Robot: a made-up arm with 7 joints.
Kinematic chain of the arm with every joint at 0, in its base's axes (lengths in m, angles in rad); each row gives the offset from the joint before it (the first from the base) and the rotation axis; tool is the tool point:
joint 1: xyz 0 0 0 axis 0 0.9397 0.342
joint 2: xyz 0 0 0 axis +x
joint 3: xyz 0 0 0 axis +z
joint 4: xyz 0.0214 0 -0.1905 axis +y
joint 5: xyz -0.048 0 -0.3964 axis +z
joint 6: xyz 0 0 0 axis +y
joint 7: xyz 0 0 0 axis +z
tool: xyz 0 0 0
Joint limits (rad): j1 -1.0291..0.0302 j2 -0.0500..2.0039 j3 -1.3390..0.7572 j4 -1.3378..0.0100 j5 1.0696..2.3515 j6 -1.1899..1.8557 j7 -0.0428..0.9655
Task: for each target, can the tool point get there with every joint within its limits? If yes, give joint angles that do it. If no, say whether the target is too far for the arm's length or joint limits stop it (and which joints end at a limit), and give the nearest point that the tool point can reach.
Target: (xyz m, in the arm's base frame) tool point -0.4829 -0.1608 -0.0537
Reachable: no: joint limits stop it (at a limit: joint 1, joint 2, joint 3, joint 4) | nearest point 0.0863 -0.4004 -0.3116 | short by 0.669 m
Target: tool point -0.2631 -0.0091 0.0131
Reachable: no: joint limits stop it (at a limit: joint 1, joint 2, joint 3, joint 4) | nearest point -0.1075 0.1494 0.4806 | short by 0.518 m
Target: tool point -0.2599 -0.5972 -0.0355
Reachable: no: too far | nearest point 0.1781 -0.4534 -0.1661 | short by 0.479 m
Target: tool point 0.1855 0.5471 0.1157
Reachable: yes | joints -0.4614 1.6762 -0.1118 -0.4013 1.9704 0.4144 0.1708
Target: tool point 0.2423 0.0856 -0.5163
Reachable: yes | joints -0.1471 0.4993 -0.8216 -0.7033 1.5141 -0.2633 0.6996
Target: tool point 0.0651 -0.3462 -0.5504
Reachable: no: too far | nearest point 0.0586 -0.2900 -0.4874 | short by 0.085 m
